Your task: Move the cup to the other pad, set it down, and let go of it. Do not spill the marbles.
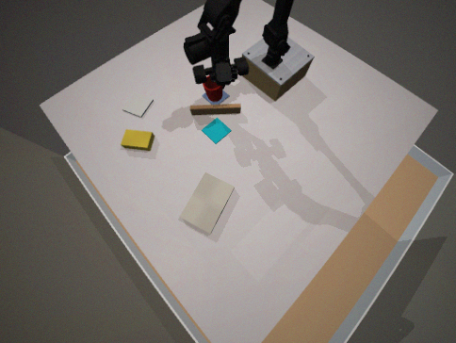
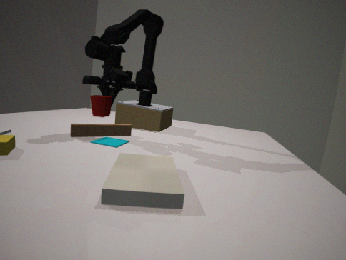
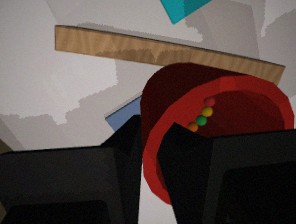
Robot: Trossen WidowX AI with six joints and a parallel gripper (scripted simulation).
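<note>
The turquoise pad is 110 mm below my gripper tip, 110 mm ahead of it and 70 mm to the left of it. Also, from my gripper tip: grey-blue pad (110 mm below, 60 mm to the right, 20 mm behind); then red cup (30 mm ahead, 20 mm to the right); then wooden bar (90 mm below, 50 mm ahead).
</note>
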